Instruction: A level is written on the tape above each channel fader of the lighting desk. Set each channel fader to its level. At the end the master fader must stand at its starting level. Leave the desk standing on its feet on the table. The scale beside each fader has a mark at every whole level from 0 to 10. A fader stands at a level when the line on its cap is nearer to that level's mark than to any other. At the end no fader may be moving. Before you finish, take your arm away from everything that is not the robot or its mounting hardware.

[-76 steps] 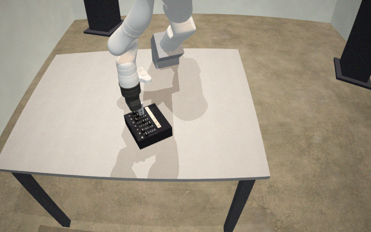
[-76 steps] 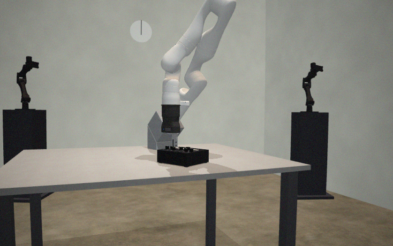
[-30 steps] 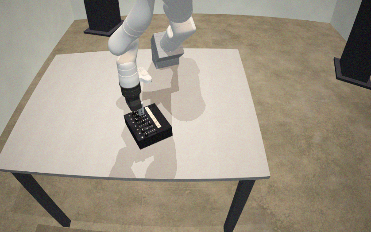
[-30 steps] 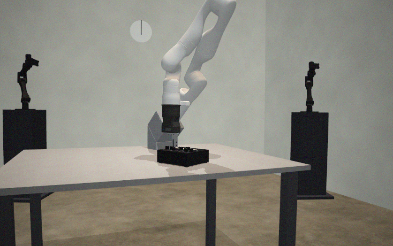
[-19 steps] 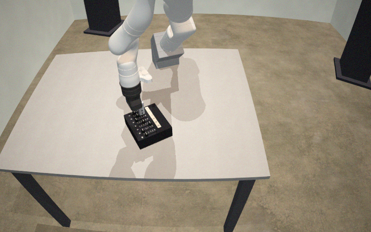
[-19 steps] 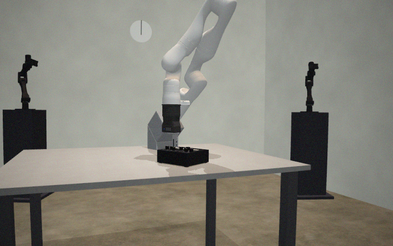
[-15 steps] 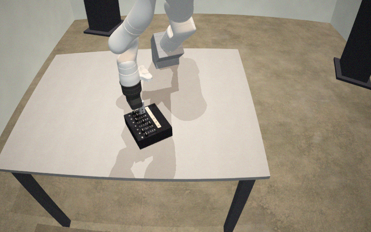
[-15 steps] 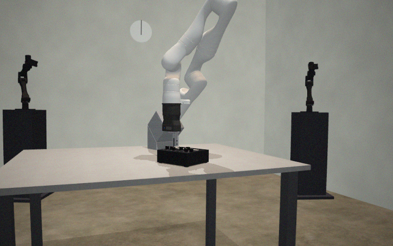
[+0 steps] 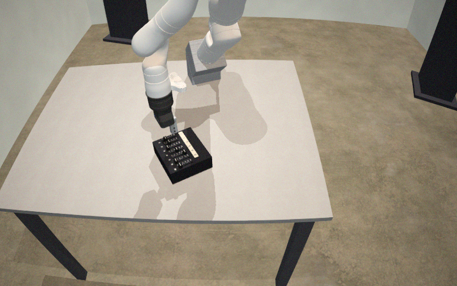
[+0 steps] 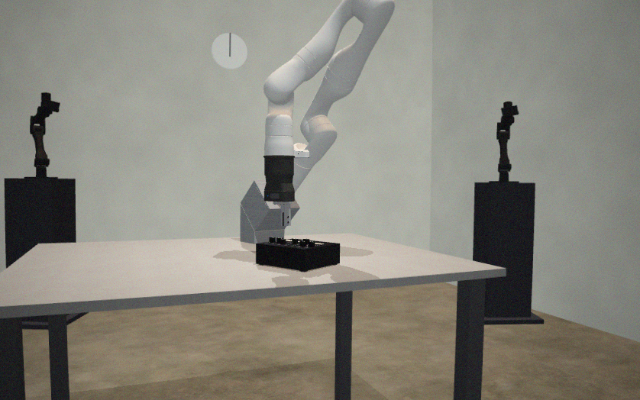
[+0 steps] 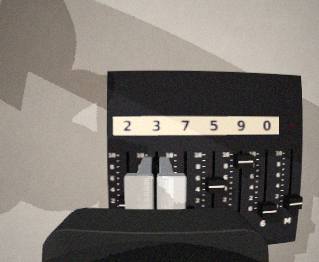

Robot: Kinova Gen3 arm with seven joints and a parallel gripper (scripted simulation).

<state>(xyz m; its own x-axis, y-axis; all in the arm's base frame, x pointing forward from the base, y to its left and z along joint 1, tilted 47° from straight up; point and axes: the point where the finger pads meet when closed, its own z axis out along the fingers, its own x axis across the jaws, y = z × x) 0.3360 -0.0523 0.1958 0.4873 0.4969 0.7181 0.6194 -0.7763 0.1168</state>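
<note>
My gripper is now 5 cm above the channel 2 cap, 2 cm short of it and 1 cm to the left of it. Round my hand: master cap (10 cm ahead, 7 cm to the left, 5 cm below); channel 6 cap (8 cm ahead, 5 cm to the left, 5 cm below); channel 1 cap (5 cm below, 3 cm to the right, 1 cm ahead).
</note>
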